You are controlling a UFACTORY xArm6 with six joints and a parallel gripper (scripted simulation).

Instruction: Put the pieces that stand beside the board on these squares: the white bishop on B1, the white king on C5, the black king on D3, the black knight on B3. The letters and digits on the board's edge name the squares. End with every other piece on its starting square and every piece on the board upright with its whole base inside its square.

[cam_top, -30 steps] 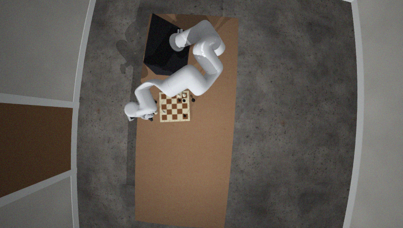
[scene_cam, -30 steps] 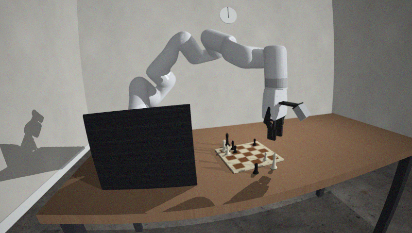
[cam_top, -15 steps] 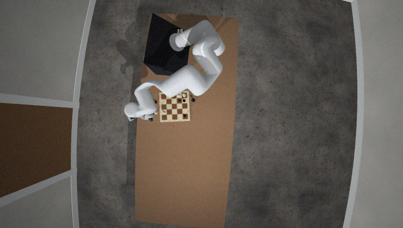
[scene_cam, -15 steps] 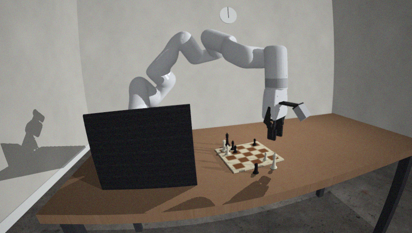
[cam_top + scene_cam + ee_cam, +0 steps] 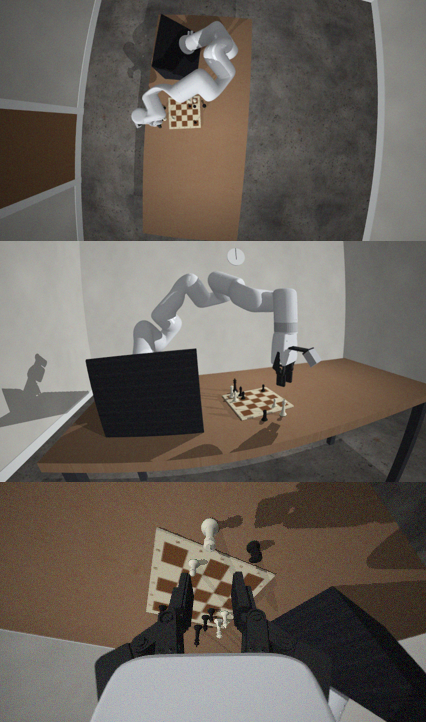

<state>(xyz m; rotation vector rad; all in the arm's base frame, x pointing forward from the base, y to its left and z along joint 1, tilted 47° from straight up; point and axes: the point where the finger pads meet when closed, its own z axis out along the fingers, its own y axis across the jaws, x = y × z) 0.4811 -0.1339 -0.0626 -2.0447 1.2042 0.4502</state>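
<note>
The white king lies 11 cm below my hand. The rest, counted from my hand: chessboard 13 cm to the left, 13 cm below, 5 cm behind; then black king 27 cm to the left, 11 cm below, 10 cm behind; then white pawn 12 cm below, 6 cm to the left.
</note>
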